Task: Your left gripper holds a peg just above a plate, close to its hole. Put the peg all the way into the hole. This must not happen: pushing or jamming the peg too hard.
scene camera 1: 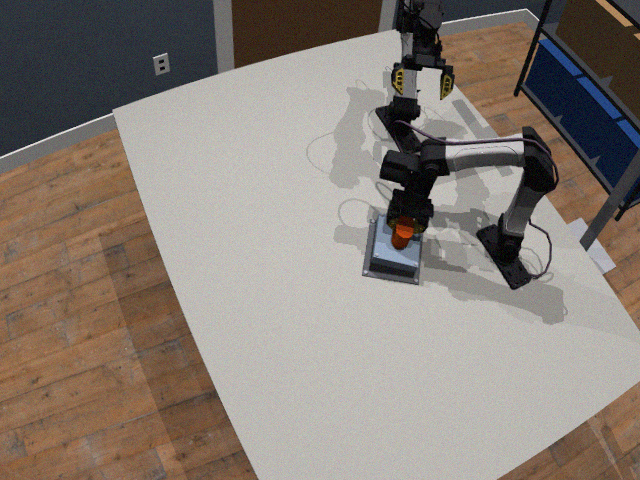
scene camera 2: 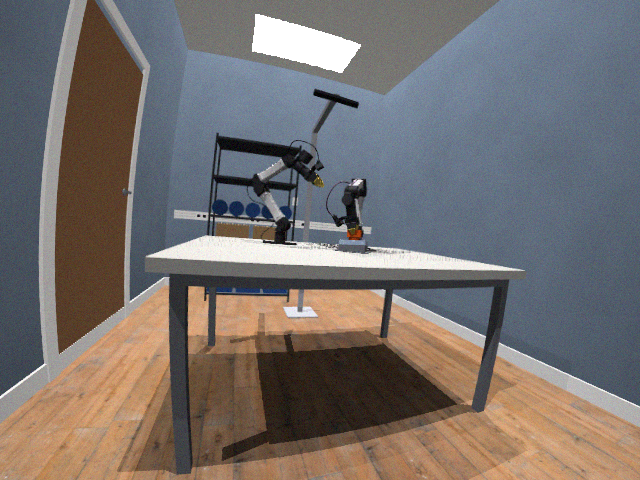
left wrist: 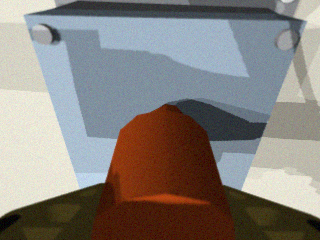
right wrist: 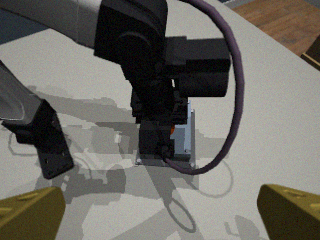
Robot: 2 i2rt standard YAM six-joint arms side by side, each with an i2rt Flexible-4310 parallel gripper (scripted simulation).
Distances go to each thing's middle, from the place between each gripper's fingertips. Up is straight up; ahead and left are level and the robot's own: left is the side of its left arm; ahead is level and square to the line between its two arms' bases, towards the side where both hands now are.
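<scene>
I see the blue-grey plate (scene camera 1: 388,255) 6 cm below my left hand and 1 cm ahead of it. The grey base (scene camera 1: 370,269) is 7 cm below my left hand and 1 cm ahead of it, whereas the orange peg (left wrist: 163,172) is 2 cm below my left hand and likewise 1 cm ahead of it.
My right hand (scene camera 1: 421,97) is 13 cm short of the orange peg, 17 cm to the right of it and 29 cm above it. The blue-grey plate is 14 cm ahead of my right hand, 17 cm to the left of it and 32 cm below it. As for the grey base, it is 14 cm ahead of my right hand, 17 cm to the left of it and 34 cm below it.
</scene>
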